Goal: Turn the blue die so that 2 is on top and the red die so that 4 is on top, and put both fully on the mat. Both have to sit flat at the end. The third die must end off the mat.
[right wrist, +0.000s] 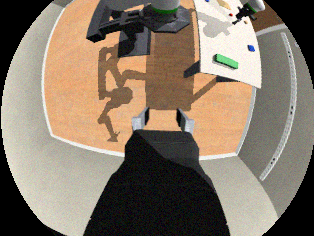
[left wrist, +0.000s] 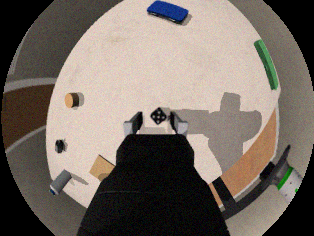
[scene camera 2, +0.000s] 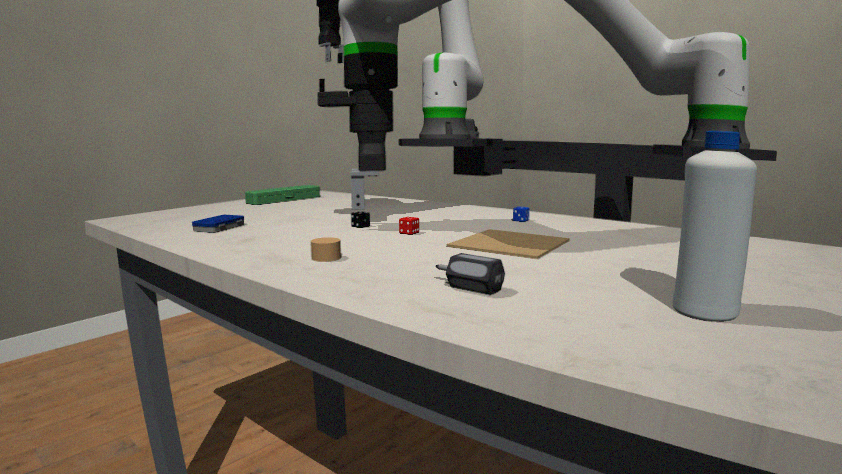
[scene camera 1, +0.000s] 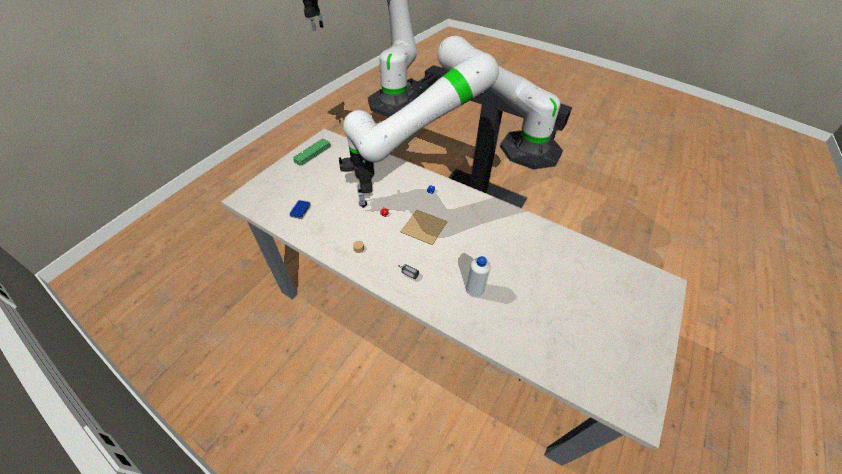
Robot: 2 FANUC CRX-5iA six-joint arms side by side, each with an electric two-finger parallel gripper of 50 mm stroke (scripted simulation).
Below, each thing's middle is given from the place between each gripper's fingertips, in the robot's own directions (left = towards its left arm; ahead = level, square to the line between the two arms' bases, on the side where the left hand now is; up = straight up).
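You'd find my left hand (scene camera 2: 358, 207) 50 mm above the tan mat (scene camera 2: 533, 246), 280 mm to the right of it and 40 mm past it. Counting from that left hand, there's a white bottle (scene camera 2: 719, 188) that's 30 mm above, 580 mm to the left and 120 mm ahead, and a dark screwdriver-like tool (scene camera 2: 480, 274) that's 40 mm below, 350 mm to the left and 190 mm ahead.
From my right hand (scene camera 2: 334, 62), the mat is 440 mm below, 1000 mm to the left and 560 mm ahead. The tool is 420 mm below that right hand, 1070 mm to the left of it and 780 mm ahead of it.
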